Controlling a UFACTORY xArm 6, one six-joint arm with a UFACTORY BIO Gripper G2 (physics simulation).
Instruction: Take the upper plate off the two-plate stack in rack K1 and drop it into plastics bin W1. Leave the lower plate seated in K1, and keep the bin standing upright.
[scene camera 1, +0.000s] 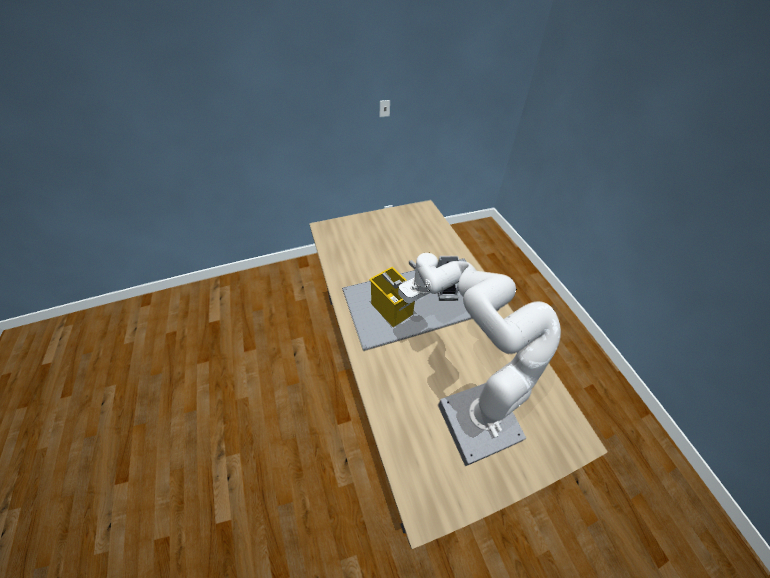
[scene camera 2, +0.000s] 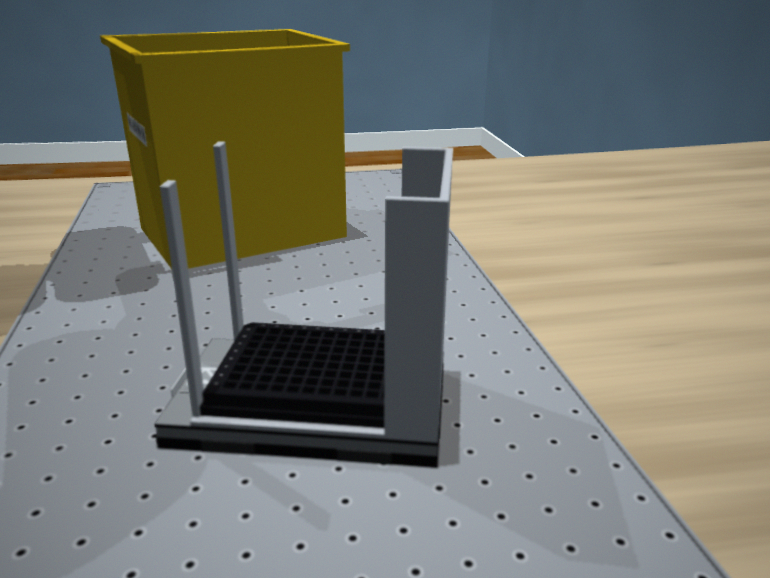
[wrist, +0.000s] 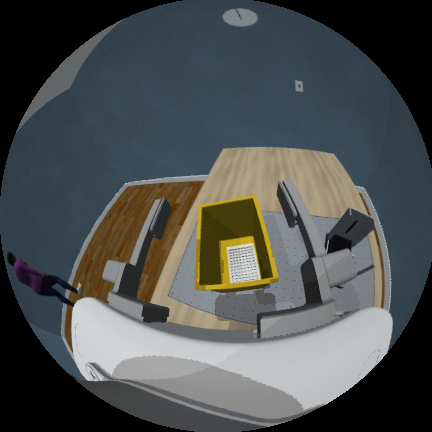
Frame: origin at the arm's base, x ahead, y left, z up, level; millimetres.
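Seen in the pictures: hand at its tool point: (scene camera 1: 400, 271) (wrist: 218, 210).
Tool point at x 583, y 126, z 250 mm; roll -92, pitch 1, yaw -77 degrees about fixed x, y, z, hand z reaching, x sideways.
Observation:
Pixels of each thing's top centre, then the offset from my tool point to it. Level surfaces: height alone.
- yellow bin W1 at its top centre: (scene camera 2: 224, 40) (wrist: 230, 235) (scene camera 1: 393, 284) dx +32, dy +12, dz -115 mm
- white plate at its top centre: (wrist: 242, 264) dx +24, dy -2, dz -278 mm
- rack K1 at its top centre: (scene camera 2: 301, 166) (wrist: 364, 237) (scene camera 1: 451, 267) dx +60, dy -298, dz -141 mm
- black plate at its top centre: (scene camera 2: 327, 360) (wrist: 340, 253) dx +69, dy -300, dz -260 mm
- grey perforated board at its surface level: dz -294 mm
- wooden table at its surface level: dz -307 mm
The yellow bin W1 (scene camera 1: 392, 311) (scene camera 2: 248, 149) (wrist: 240, 220) stands upright. A white plate (wrist: 243, 262) lies at the bottom inside it, in the wrist view. My gripper (scene camera 1: 396, 291) (wrist: 224, 210) is open and empty, its fingers standing apart at the bin's mouth; their exact height against the rim is hard to tell. It does not show in scene camera 2. The rack K1 (scene camera 2: 413, 311) (wrist: 352, 225) has a tall grey corner wall and two thin posts. A black plate (scene camera 2: 304, 360) (wrist: 340, 243) sits level in it. The arm partly hides the rack in scene camera 1.
The bin and rack stand on a grey perforated board (scene camera 1: 357, 317) (scene camera 2: 510, 435) (wrist: 185, 285) on the wooden table (scene camera 1: 398, 398). The arm's base plate (scene camera 1: 463, 444) is at the table's near end. A person (wrist: 30, 275) shows at the left of the wrist view.

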